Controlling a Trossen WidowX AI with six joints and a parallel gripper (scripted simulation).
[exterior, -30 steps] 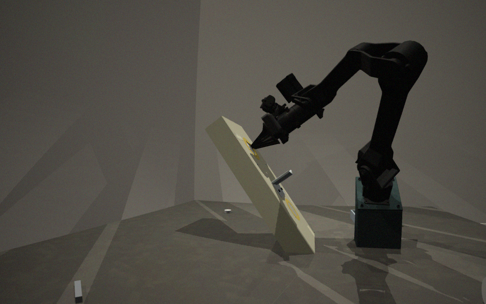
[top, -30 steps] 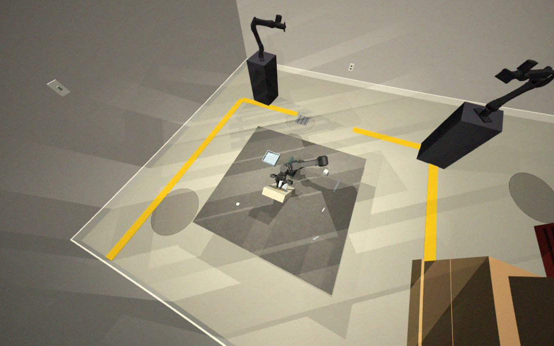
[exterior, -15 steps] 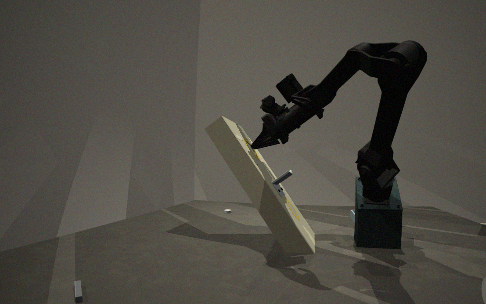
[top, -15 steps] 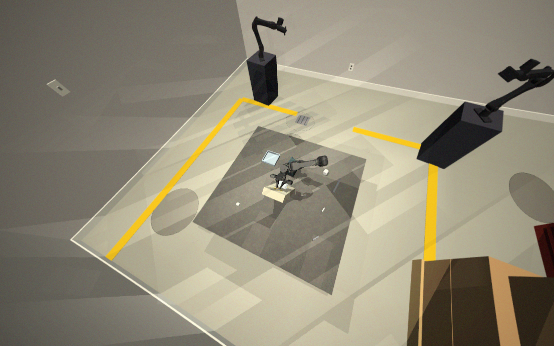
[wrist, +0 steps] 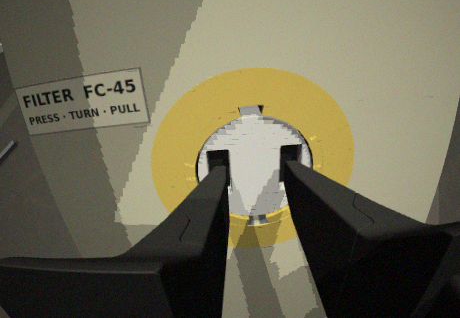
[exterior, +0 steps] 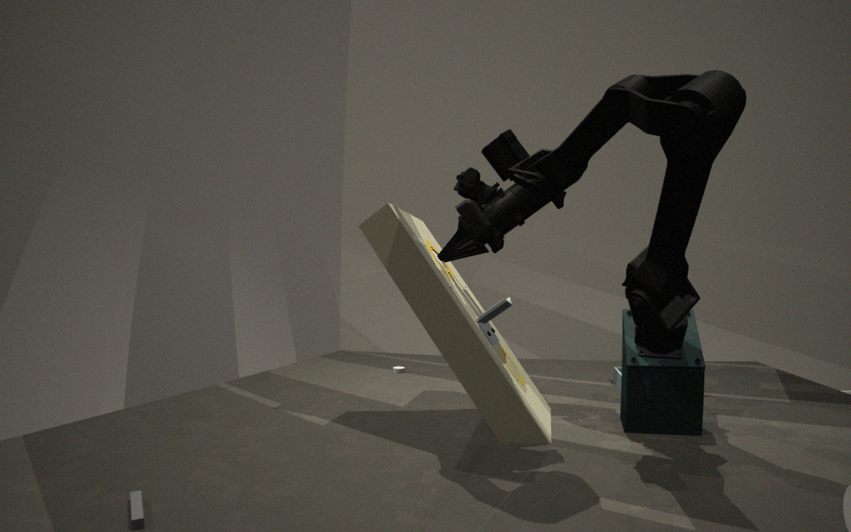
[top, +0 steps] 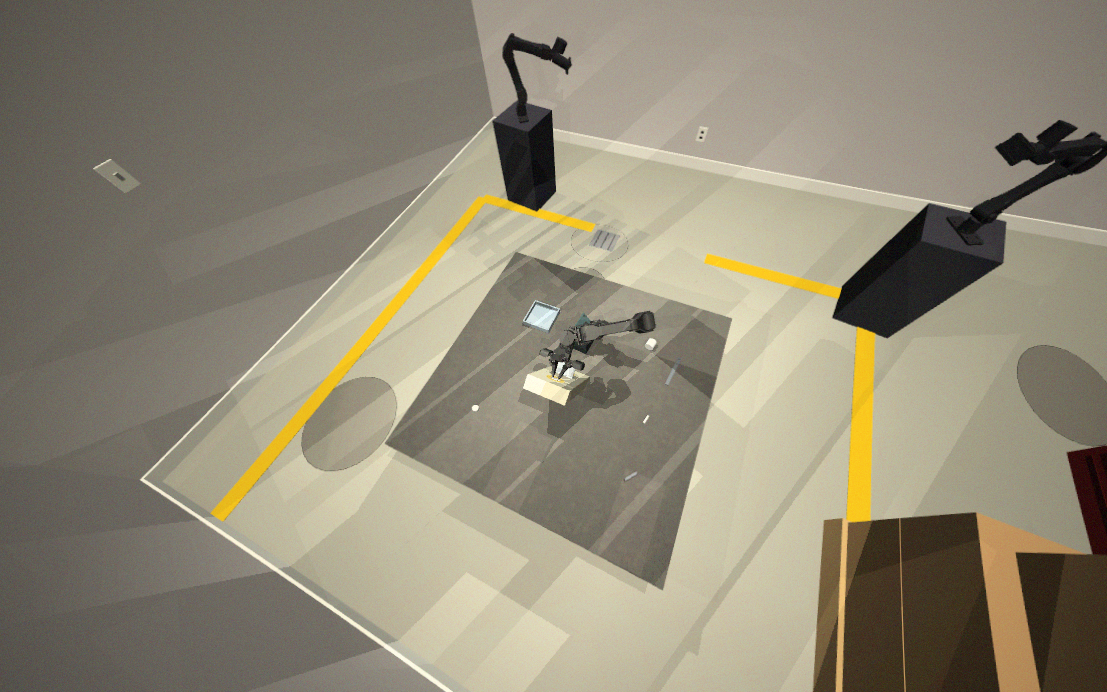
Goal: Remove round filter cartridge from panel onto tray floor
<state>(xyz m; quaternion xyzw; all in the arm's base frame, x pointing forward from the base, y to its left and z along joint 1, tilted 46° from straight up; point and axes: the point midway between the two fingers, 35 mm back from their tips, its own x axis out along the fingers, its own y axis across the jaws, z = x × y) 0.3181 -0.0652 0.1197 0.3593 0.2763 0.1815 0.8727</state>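
My gripper tip is now 2 cm short of the round filter cartridge and 1 cm above it. Round my gripper tip: cream service panel: 3 cm behind, 8 cm below; then tray: 37 cm behind, 33 cm to the right, 25 cm below.
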